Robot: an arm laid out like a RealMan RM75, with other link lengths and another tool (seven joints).
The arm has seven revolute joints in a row. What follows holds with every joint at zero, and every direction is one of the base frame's.
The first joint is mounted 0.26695 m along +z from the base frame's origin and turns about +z.
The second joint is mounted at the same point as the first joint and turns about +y.
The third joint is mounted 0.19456 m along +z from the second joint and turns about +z.
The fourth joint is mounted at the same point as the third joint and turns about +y.
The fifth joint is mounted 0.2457 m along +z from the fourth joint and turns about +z.
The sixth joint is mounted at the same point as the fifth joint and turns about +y.
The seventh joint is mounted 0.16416 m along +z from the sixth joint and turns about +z.
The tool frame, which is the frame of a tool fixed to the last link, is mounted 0.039 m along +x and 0.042 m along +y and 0.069 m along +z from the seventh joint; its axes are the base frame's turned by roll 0.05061, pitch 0 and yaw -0.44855 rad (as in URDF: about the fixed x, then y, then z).
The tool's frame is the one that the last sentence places.
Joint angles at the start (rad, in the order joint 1, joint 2, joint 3, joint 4, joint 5, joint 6, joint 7): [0.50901, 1.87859, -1.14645, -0.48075, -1.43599, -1.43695, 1.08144]
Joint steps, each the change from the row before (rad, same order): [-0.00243, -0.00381, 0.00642, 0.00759, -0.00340, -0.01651, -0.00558]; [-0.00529, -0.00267, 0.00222, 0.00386, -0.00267, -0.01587, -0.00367]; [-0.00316, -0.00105, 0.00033, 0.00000, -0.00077, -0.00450, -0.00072]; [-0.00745, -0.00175, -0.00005, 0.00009, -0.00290, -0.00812, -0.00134]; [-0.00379, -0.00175, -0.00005, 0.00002, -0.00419, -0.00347, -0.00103]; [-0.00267, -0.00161, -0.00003, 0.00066, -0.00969, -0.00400, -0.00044]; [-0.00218, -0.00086, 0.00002, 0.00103, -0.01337, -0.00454, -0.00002]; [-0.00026, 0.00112, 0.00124, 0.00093, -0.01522, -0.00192, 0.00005]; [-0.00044, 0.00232, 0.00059, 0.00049, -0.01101, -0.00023, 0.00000]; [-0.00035, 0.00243, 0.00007, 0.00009, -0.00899, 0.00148, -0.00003]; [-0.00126, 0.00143, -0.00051, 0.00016, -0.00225, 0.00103, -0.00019]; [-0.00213, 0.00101, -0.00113, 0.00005, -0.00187, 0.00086, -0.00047]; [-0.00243, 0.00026, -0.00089, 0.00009, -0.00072, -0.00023, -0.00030]
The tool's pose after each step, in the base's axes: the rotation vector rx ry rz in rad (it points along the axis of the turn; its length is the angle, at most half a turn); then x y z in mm. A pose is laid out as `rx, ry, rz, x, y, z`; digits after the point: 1 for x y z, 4 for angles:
-2.5353, -0.2933, 0.5814, 223.5, 337.2, -31.3
-2.5415, -0.2944, 0.5903, 224.8, 333.0, -30.5
-2.5433, -0.2938, 0.5918, 225.6, 331.6, -30.1
-2.5484, -0.2908, 0.5927, 228.0, 328.3, -29.7
-2.5529, -0.2905, 0.5892, 229.9, 326.4, -29.4
-2.5629, -0.2915, 0.5828, 232.4, 323.8, -29.8
-2.5765, -0.2928, 0.5753, 235.1, 320.5, -30.7
-2.5898, -0.2947, 0.5670, 237.3, 317.9, -32.3
-2.5994, -0.2950, 0.5615, 238.7, 315.8, -34.0
-2.6069, -0.2950, 0.5556, 240.0, 314.4, -35.7
-2.6091, -0.2931, 0.5540, 240.6, 313.6, -36.5
-2.6115, -0.2910, 0.5517, 241.5, 312.6, -37.2
-2.6131, -0.2885, 0.5506, 242.3, 311.7, -37.5

